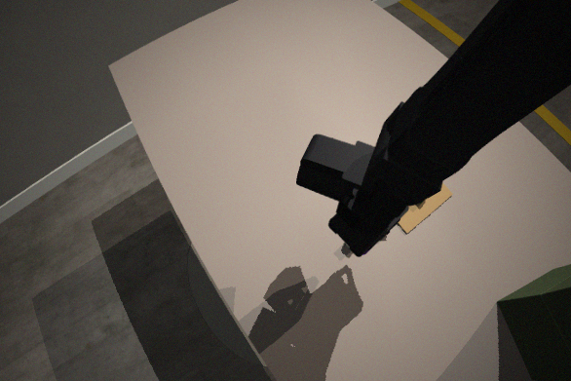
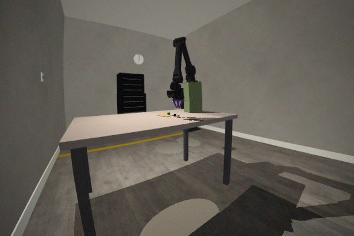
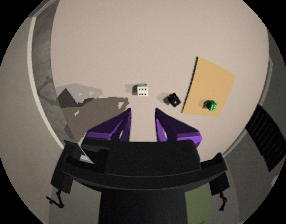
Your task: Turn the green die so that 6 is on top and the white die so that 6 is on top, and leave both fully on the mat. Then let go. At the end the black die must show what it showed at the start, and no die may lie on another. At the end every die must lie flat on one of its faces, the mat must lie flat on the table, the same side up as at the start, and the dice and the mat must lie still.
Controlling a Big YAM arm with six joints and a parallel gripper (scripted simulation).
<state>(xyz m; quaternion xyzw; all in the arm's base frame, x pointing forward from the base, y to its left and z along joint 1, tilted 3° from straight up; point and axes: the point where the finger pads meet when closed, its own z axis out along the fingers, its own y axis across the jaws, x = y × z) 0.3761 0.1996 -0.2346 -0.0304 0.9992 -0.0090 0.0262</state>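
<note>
Now: the white die 80 mm below my hand. Round my hand: black die 80 mm below, 70 mm to the right, 20 mm behind; tan mat 170 mm to the right, 90 mm below, 10 mm ahead; green die 170 mm to the right, 80 mm below, 20 mm behind.
</note>
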